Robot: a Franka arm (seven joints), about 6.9 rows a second.
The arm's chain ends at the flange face. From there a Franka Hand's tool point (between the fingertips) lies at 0.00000 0.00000 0.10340 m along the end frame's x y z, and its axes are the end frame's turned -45 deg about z.
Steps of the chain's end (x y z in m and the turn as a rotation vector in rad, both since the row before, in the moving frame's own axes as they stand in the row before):
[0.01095 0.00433 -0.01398 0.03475 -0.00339 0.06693]
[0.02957 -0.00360 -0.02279 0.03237 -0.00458 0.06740]
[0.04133 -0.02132 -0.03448 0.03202 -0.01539 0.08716]
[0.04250 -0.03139 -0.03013 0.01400 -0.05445 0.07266]
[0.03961 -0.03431 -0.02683 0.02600 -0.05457 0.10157]
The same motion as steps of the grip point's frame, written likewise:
[0.00707 0.00810 -0.01404 0.02697 0.02217 0.06693]
[0.02558 0.01573 -0.02285 0.02613 0.01965 0.06740]
[0.04567 0.01074 -0.03455 0.03352 0.01176 0.08716]
[0.04948 0.00275 -0.03029 0.04840 -0.02860 0.07266]
[0.05048 -0.00224 -0.02702 0.05697 -0.02020 0.10157]

